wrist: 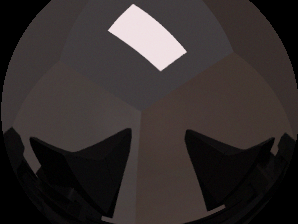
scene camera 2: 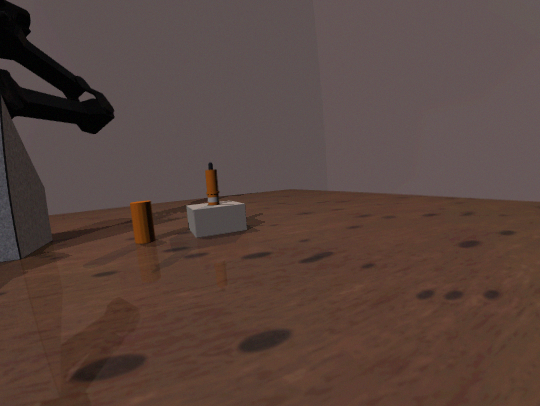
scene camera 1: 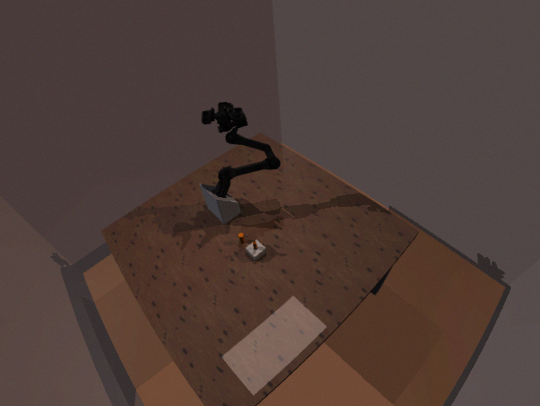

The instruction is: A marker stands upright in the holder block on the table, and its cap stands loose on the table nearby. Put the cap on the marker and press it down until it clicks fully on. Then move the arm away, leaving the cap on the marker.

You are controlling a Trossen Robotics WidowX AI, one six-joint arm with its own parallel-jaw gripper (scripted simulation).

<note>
The pictures show: the gripper and an orange cap.
</note>
